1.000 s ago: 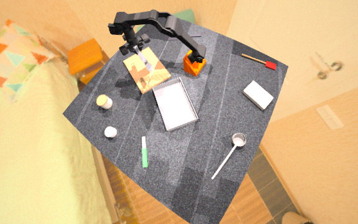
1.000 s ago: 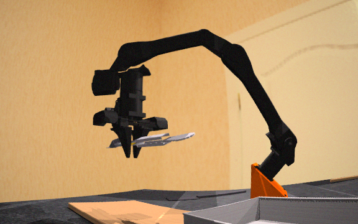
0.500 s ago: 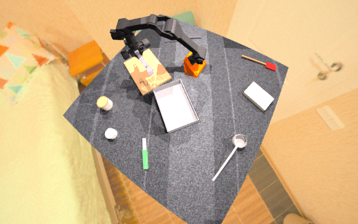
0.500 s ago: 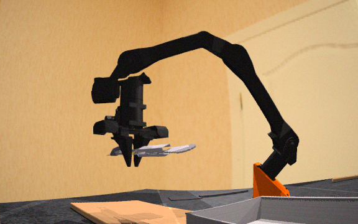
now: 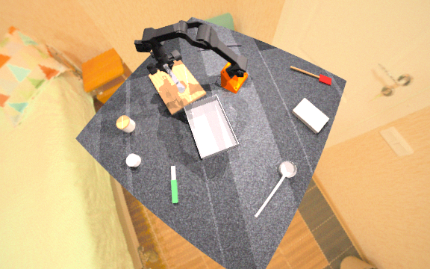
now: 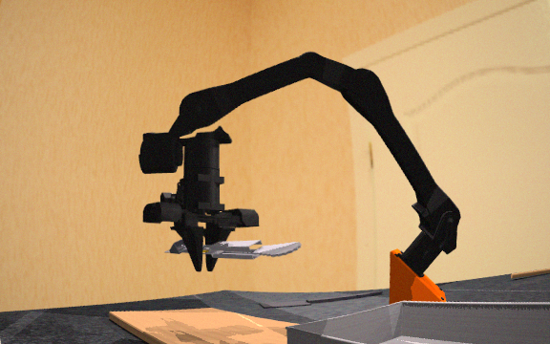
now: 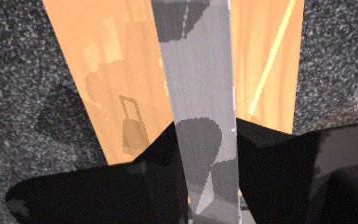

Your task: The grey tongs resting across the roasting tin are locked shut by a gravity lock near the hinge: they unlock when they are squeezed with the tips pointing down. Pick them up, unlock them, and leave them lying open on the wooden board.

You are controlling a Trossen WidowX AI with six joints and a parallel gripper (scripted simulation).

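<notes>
The wooden board lies 10 cm below my gripper tip. Also, from my gripper tip: tongs arm 6 cm to the left, 4 cm above, 2 cm ahead; grey roasting tin 37 cm to the left, 10 cm ahead, 8 cm below; wooden-lidded jar 38 cm ahead, 8 cm below, 3 cm to the right.
</notes>
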